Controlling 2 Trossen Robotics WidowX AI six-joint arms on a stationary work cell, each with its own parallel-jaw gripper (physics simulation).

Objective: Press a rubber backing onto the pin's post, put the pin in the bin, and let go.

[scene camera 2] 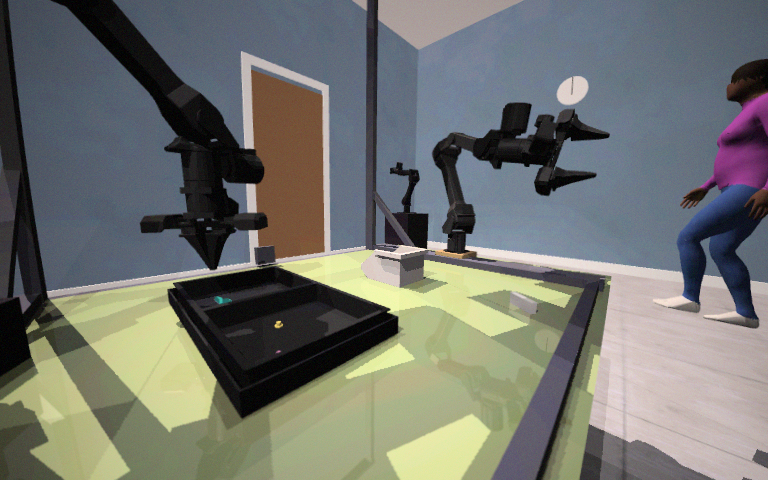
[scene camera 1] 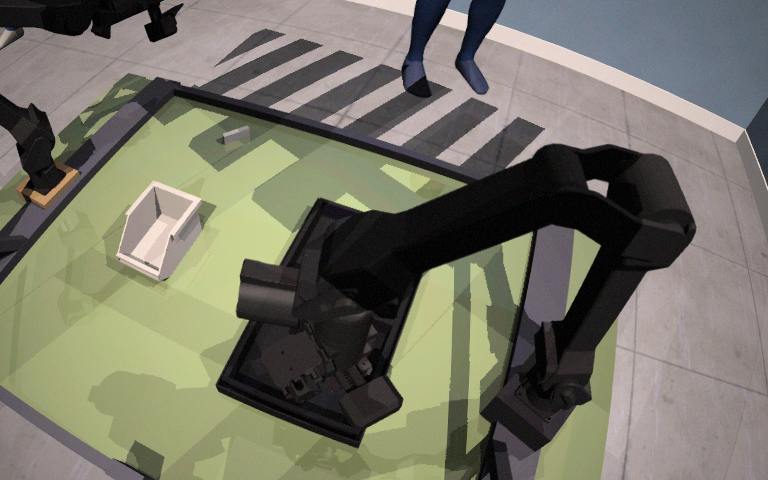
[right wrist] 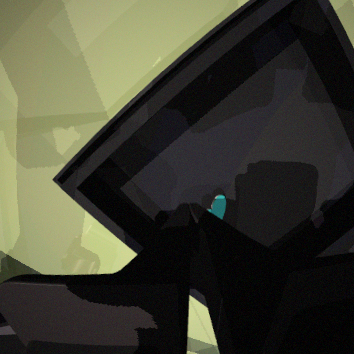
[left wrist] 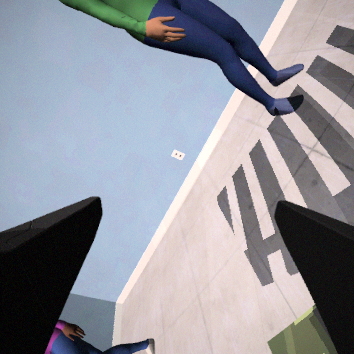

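Pixels of known places: left gripper, fingertip midpoint: (scene camera 2: 603,155) (left wrist: 189,207); right gripper, fingertip midpoint: (scene camera 2: 213,269) (scene camera 1: 332,378) (right wrist: 187,211); left arm's base, origin of the base link: (scene camera 2: 456,251) (scene camera 1: 46,180); right arm's base, origin of the base link: (scene camera 1: 543,393).
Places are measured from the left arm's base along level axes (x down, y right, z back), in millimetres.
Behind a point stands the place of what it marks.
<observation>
A teal pin (scene camera 2: 222,300) {z -673, x 17, y 58 mm} (right wrist: 218,206) {z -665, x 21, y 59 mm} lies in the back compartment of the black tray (scene camera 1: 283,413) {z -634, x 6, y 160 mm} (scene camera 2: 317,362) {z -643, x 14, y -214 mm} (right wrist: 107,145) {z -692, x -6, y 148 mm}; its post cannot be made out. A small yellow backing (scene camera 2: 278,324) {z -632, x 22, y -85 mm} and a tiny pink piece (scene camera 2: 278,352) {z -678, x -6, y -201 mm} lie in the front compartment. My right gripper (scene camera 2: 212,266) {z -675, x -30, y 98 mm} (right wrist: 187,211) {z -675, x -30, y 98 mm} is shut and empty, its tips pointing down above the back compartment near the pin. In scene camera 1 its arm hides much of the tray. The white bin (scene camera 1: 186,237) {z -356, x 2, y -24 mm} (scene camera 2: 403,270) {z -342, x -5, y -66 mm} stands apart from the tray. My left gripper (scene camera 2: 601,155) {z -84, x -258, y -370 mm} (left wrist: 189,207) {z -84, x -258, y -370 mm} is open and empty, held high.
A small grey block (scene camera 1: 236,135) {z -280, x 18, y -293 mm} (scene camera 2: 523,302) {z -286, x 18, y -302 mm} lies on the table toward the dark edge rail (scene camera 1: 317,130) {z -420, x 19, y -383 mm} (scene camera 2: 557,390) {z -512, x 12, y -401 mm}. A dark upright post (scene camera 2: 372,124) {z -81, x -459, y 338 mm} rises behind the bin. In scene camera 2 the left arm stands on a wooden base (scene camera 2: 453,253) {z -46, x -1, y -17 mm} beyond the rail.
</observation>
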